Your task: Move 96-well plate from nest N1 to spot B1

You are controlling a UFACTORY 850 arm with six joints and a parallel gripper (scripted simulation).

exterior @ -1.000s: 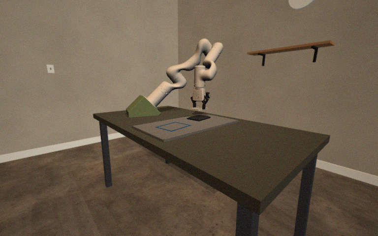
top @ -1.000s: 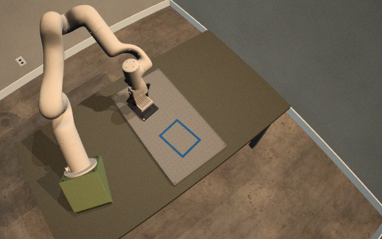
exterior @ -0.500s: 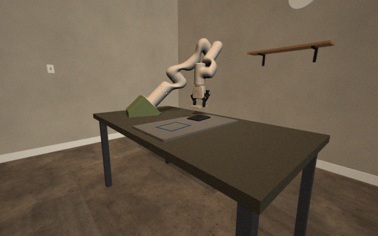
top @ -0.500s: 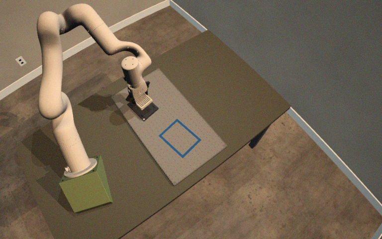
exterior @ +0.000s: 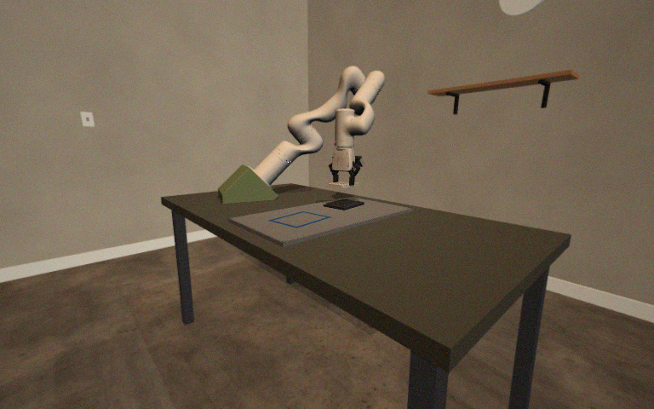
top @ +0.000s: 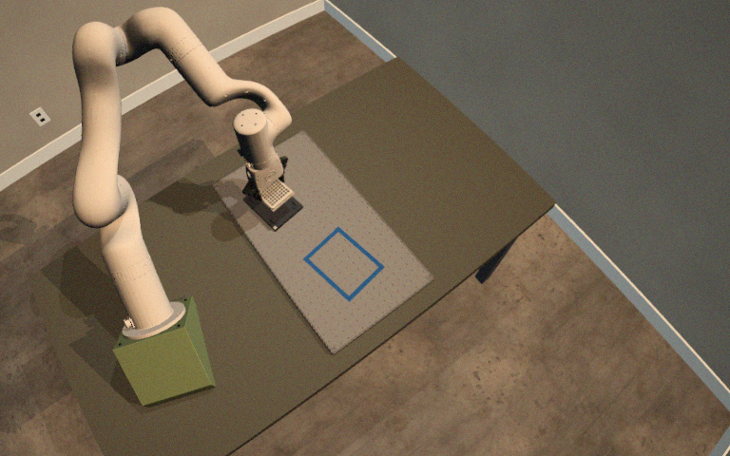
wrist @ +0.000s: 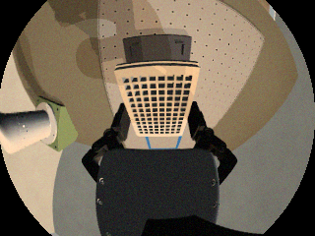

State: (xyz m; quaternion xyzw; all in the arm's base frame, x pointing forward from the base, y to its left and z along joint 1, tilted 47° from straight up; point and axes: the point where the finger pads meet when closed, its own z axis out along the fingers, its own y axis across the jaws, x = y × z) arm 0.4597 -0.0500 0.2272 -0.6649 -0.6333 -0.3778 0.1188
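Now: the dark plate nest 11 cm below my hand and 1 cm to the left of it. Also, from my hand: cream 96-well plate (1 cm below).
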